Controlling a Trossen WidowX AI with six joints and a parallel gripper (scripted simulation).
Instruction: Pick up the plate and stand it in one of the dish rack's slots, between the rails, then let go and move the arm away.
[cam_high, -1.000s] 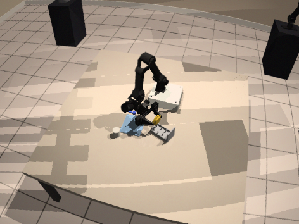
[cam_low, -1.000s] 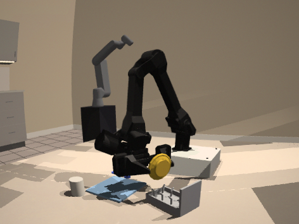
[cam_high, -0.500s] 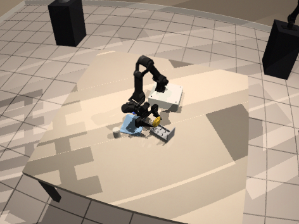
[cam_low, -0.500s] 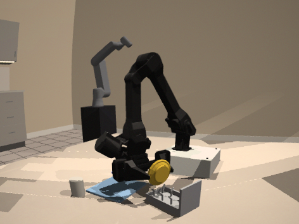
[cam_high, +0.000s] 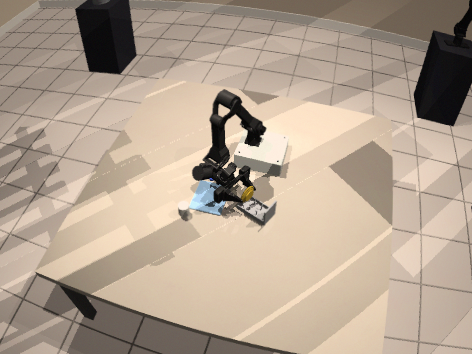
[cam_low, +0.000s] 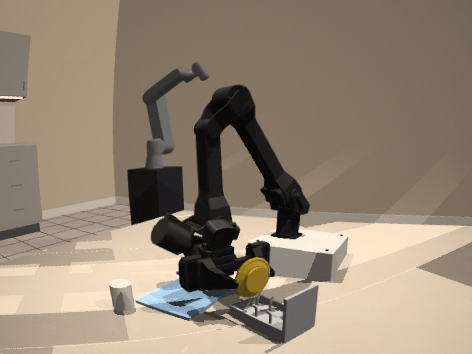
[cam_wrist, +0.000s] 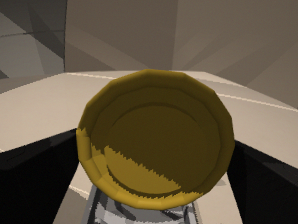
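My gripper tip is now 10 mm short of the grey dish rack, 30 mm to the right of it and 50 mm above it. From my gripper tip the other things lie so: blue spoon: 110 mm behind, 210 mm to the right, 70 mm below; yellow plate: 10 mm to the right; light blue mat: 10 mm behind, 160 mm to the right, 70 mm below.
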